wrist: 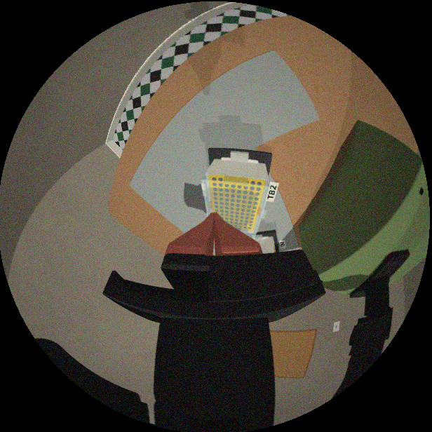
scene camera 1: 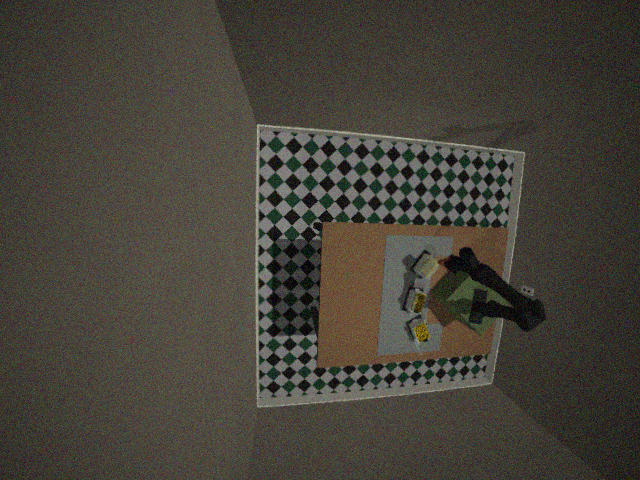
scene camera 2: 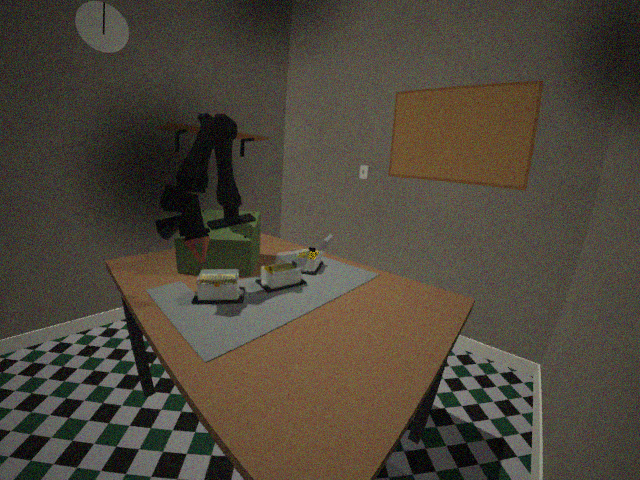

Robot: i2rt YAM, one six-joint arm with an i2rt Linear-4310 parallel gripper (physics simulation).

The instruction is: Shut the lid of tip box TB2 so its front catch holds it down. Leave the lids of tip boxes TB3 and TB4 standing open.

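Places are measured from the arm's base along level axes (x ahead, y left, z up), in centimetres.
Where they show: gripper, fingertip midpoint: [scene camera 1: 437,261] [scene camera 2: 202,262]; arm's base, origin of the base link: [scene camera 1: 477,306] [scene camera 2: 231,222].
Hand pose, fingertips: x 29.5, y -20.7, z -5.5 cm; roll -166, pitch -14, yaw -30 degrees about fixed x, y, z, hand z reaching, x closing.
Each offset is from my fingertips to the top centre of the thing. "spot": to the spot under its first point. Level surfaces: height alone.
Tip box TB2 {dx -0.6, dy +5.2, dz -4.5 cm} [scene camera 1: 426,264] [scene camera 2: 218,289] [wrist: 237,192] is a pale box on a dark base, its yellow holed rack showing in the wrist view. Its clear lid seems to stand up on the gripper side; its outline is faint. The front catch faces away from me. My gripper [scene camera 1: 441,261] [scene camera 2: 202,259] [wrist: 213,217] is shut and empty, its red fingertips above and behind TB2; contact is not visible. The middle box {spot: dx +9.0, dy +24.3, dz +2.2 cm} [scene camera 1: 415,301] [scene camera 2: 281,276] [wrist: 267,244] and the farther box {dx -8.1, dy +45.5, dz -5.6 cm} [scene camera 1: 419,331] [scene camera 2: 311,262] are TB3 and TB4; I cannot tell which is which.
The boxes stand in a row on a grey-blue mat {dz -12.2 cm} [scene camera 1: 392,320] [scene camera 2: 232,330] [wrist: 280,90] on the orange-brown table {dz -12.5 cm} [scene camera 1: 351,294] [scene camera 2: 336,387]. A green block [scene camera 2: 217,255] [wrist: 350,185] under the arm's base stands close behind the boxes.
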